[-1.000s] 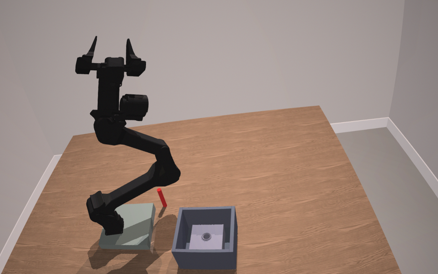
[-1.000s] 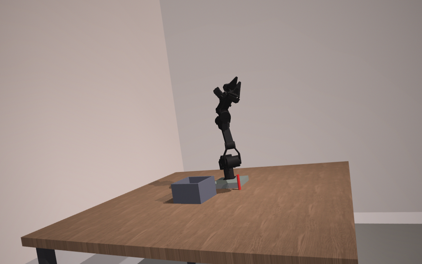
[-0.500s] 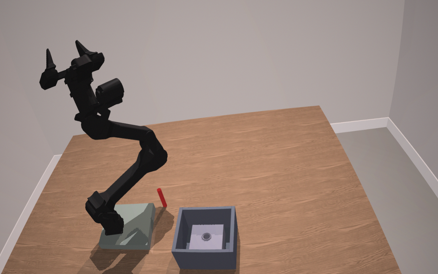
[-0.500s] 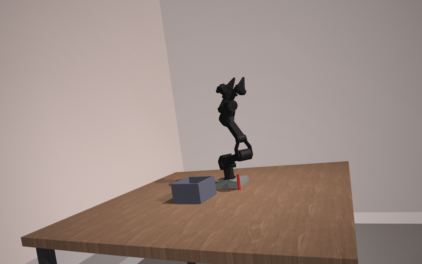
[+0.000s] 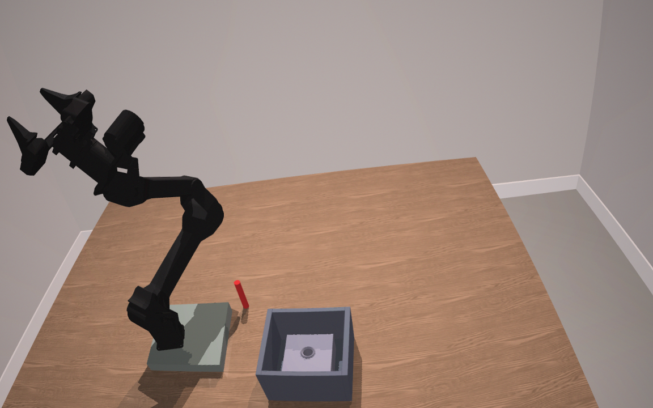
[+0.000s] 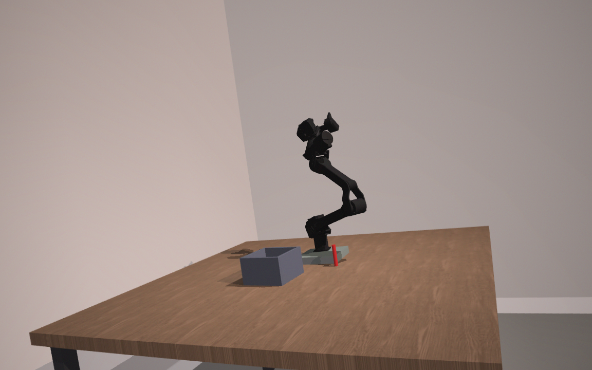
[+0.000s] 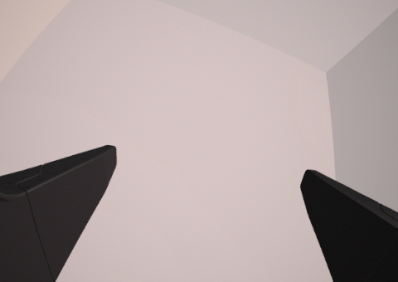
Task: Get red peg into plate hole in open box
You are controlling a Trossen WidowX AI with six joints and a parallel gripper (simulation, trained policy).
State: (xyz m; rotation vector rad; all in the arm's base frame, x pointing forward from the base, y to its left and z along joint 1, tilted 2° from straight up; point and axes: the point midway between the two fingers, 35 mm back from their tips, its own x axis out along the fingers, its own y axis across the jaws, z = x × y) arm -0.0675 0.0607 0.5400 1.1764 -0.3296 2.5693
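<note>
Now: the red peg 270 mm ahead of my gripper tip, 30 mm to the left of it and 550 mm below it. Also, from my gripper tip: dark grey box: 400 mm ahead, 170 mm to the right, 570 mm below.
</note>
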